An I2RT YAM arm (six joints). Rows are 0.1 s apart.
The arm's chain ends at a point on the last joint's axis. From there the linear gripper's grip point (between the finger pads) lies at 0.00 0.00 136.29 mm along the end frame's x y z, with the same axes.
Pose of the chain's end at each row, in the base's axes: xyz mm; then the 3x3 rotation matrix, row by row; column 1 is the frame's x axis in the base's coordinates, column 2 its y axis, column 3 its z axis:
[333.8 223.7 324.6], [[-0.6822 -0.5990 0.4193], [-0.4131 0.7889 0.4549], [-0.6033 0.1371 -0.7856]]
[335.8 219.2 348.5], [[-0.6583 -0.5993 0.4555], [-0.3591 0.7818 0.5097], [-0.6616 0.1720 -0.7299]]
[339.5 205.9 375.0], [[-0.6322 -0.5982 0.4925], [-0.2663 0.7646 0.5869], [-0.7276 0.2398 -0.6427]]
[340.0 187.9 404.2], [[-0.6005 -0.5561 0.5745], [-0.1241 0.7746 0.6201], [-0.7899 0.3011 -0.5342]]
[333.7 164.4 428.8], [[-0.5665 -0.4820 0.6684], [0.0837 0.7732 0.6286], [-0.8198 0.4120 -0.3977]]
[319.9 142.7 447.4], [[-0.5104 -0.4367 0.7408], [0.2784 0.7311 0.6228], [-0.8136 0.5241 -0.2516]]
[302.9 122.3 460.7], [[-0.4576 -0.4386 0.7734], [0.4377 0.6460 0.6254], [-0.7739 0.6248 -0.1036]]
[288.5 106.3 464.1], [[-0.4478 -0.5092 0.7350], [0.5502 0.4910 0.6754], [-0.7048 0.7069 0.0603]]
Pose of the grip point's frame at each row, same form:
[390.9 285.7 217.5], [[-0.6822 -0.5990 0.4193], [-0.4131 0.7889 0.4549], [-0.6033 0.1371 -0.7856]]
[397.9 288.7 249.0], [[-0.6583 -0.5993 0.4555], [-0.3591 0.7818 0.5097], [-0.6616 0.1720 -0.7299]]
[406.6 285.9 287.4], [[-0.6322 -0.5982 0.4925], [-0.2663 0.7646 0.5869], [-0.7276 0.2398 -0.6427]]
[418.3 272.4 331.4], [[-0.6005 -0.5561 0.5745], [-0.1241 0.7746 0.6201], [-0.7899 0.3011 -0.5342]]
[424.8 250.1 374.6], [[-0.5665 -0.4820 0.6684], [0.0837 0.7732 0.6286], [-0.8198 0.4120 -0.3977]]
[420.9 227.6 413.1], [[-0.5104 -0.4367 0.7408], [0.2784 0.7311 0.6228], [-0.8136 0.5241 -0.2516]]
[408.3 207.5 446.6], [[-0.4576 -0.4386 0.7734], [0.4377 0.6460 0.6254], [-0.7739 0.6248 -0.1036]]
[388.7 198.4 472.3], [[-0.4478 -0.5092 0.7350], [0.5502 0.4910 0.6754], [-0.7048 0.7069 0.0603]]

